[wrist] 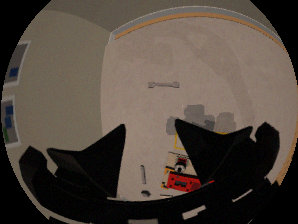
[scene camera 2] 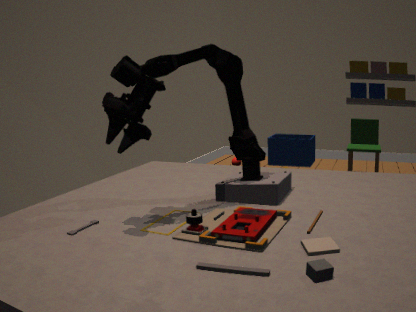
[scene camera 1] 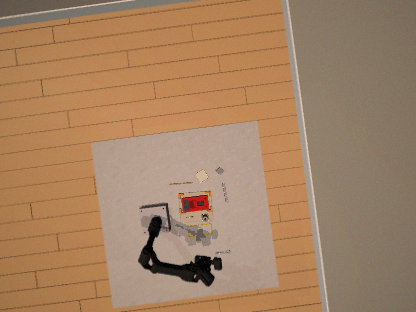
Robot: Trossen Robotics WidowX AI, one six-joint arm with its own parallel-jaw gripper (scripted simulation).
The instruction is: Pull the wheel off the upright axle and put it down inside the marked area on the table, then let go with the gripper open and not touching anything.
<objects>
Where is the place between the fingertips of the gripper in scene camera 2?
113, 148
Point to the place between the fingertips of the gripper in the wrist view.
150, 125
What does the gripper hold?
Nothing.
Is the gripper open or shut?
Open.
</objects>
